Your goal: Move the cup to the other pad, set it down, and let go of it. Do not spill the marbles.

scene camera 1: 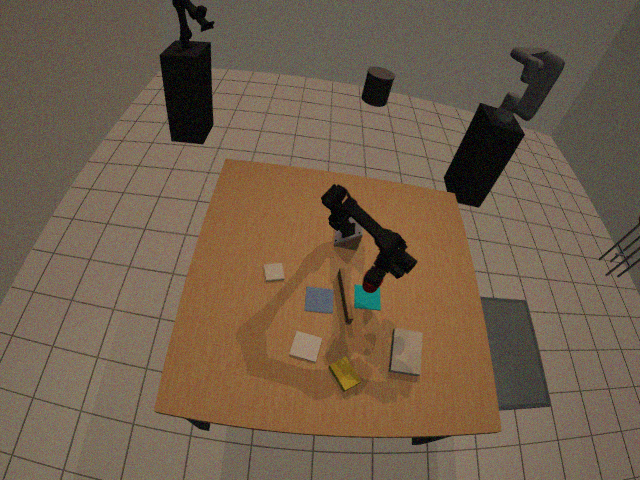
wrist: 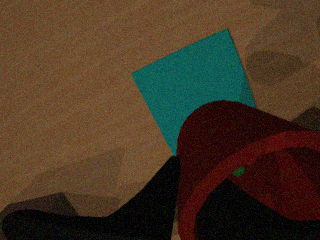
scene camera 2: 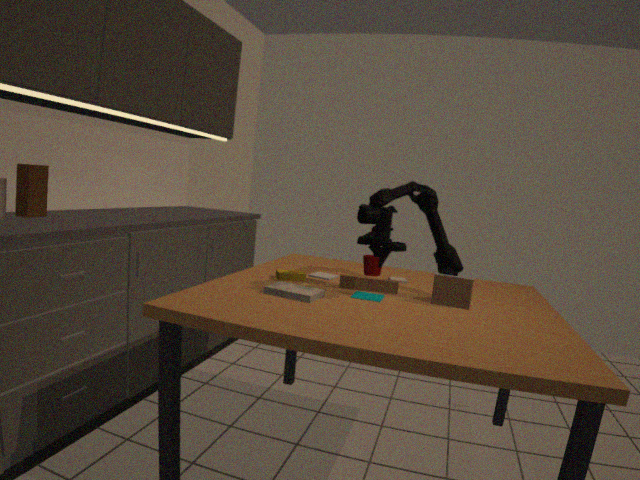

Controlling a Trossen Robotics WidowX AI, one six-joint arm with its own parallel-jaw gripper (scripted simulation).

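Grey slab visible in scene camera 1. Grey slab visible in scene camera 2. Grey slab out of frame in the wrist view. Grey slab (scene camera 1: 418, 358) and (scene camera 2: 281, 289), same spot.
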